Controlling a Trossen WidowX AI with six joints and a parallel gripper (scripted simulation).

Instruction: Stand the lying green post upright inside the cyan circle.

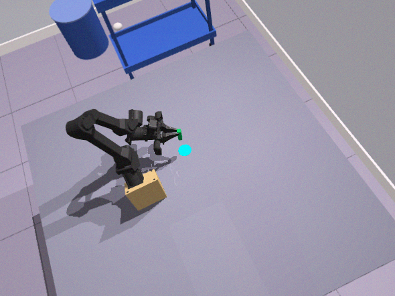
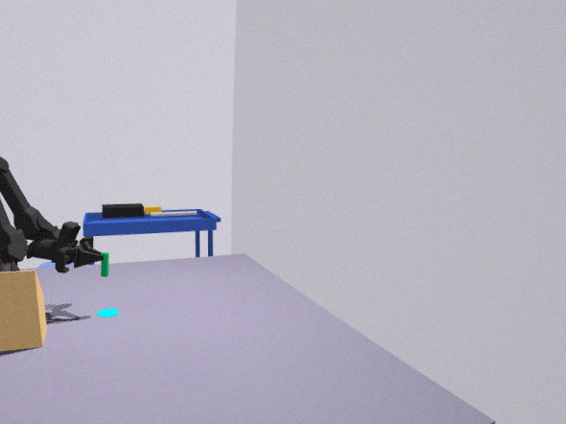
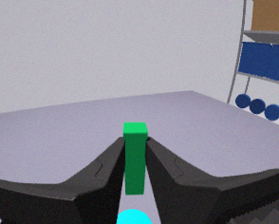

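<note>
Now: the cyan circle 160 mm below my gripper tip. Also, from my gripper tip: green post (20 mm below).
</note>
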